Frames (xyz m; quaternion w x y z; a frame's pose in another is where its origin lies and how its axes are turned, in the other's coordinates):
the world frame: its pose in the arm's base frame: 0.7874 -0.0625 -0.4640 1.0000 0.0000 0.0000 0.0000
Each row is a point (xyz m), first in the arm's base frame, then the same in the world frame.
Working: the arm's base frame: its pose in the world frame: -0.7874 0.0625 0.4640 1.0000 0.0000 0.0000 0.0000

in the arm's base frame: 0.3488 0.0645 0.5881
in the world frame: -0.4386 0.1270 1.0521
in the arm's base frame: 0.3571 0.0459 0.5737
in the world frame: -0.4303 0.1084 1.0377
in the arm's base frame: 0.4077 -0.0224 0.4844
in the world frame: -0.3797 0.0401 0.9484
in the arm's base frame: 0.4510 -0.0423 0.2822
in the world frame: -0.3364 0.0202 0.7462
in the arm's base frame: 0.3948 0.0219 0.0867
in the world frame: -0.3926 0.0844 0.5507
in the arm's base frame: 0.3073 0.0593 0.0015
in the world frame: -0.4801 0.1218 0.4655
